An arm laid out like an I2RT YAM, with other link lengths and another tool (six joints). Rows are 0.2 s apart.
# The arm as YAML. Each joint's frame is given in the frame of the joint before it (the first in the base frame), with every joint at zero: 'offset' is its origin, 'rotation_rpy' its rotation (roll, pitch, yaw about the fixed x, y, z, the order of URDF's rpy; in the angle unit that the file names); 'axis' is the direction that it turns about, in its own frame. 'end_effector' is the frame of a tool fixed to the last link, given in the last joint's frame.
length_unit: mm
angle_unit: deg
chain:
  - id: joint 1
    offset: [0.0, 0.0, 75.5]
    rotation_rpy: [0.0, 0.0, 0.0]
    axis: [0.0, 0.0, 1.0]
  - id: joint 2
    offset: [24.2, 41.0, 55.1]
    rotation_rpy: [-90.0, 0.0, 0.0]
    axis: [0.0, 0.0, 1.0]
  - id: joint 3
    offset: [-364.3, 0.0, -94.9]
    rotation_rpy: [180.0, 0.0, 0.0]
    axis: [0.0, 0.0, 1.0]
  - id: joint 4
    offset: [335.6, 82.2, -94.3]
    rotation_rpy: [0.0, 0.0, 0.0]
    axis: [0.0, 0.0, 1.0]
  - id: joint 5
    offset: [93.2, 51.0, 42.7]
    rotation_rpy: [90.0, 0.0, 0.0]
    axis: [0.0, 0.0, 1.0]
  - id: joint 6
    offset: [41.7, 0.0, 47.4]
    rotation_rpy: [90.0, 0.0, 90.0]
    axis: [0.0, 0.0, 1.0]
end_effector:
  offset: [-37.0, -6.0, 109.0]
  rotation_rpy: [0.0, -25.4, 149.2]
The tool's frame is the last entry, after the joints.
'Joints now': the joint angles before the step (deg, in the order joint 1, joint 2, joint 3, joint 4, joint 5, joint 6). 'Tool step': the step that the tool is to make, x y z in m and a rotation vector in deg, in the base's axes. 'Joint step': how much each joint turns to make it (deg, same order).
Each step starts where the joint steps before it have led.
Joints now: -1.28 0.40 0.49 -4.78 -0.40 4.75
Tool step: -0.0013 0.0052 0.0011 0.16 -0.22 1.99
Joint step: -0.03 -0.02 0.01 0.18 -2.03 0.00
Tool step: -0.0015 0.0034 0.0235 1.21 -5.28 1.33
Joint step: 0.02 -0.01 0.03 5.28 -1.36 1.29
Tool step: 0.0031 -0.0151 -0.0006 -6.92 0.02 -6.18
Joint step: -0.01 0.13 0.61 -0.43 6.07 -7.01
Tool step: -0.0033 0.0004 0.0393 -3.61 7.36 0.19
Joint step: 0.01 7.86 11.74 -11.01 0.00 -3.78
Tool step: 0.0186 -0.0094 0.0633 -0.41 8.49 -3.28
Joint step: -0.05 14.94 16.41 -9.95 3.29 -0.01
